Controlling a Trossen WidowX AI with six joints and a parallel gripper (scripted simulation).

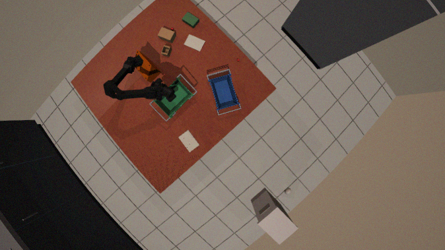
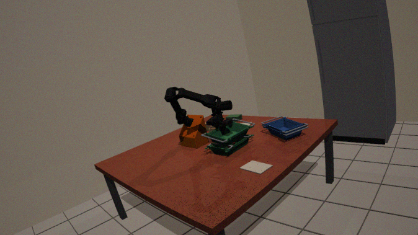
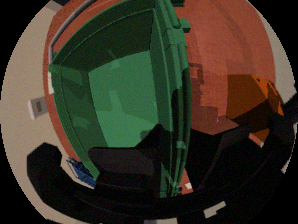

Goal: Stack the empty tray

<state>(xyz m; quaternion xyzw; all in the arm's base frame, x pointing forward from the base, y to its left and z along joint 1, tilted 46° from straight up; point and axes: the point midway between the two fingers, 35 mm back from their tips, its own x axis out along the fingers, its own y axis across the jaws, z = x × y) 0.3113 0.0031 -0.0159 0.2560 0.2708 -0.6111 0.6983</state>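
The green tray lies 70 mm ahead of my gripper tip and 20 mm above it. From my gripper tip the other things lie so: tan box: 410 mm behind, 270 mm to the left, 60 mm below; then green block: 390 mm behind, 500 mm to the left, 70 mm below.
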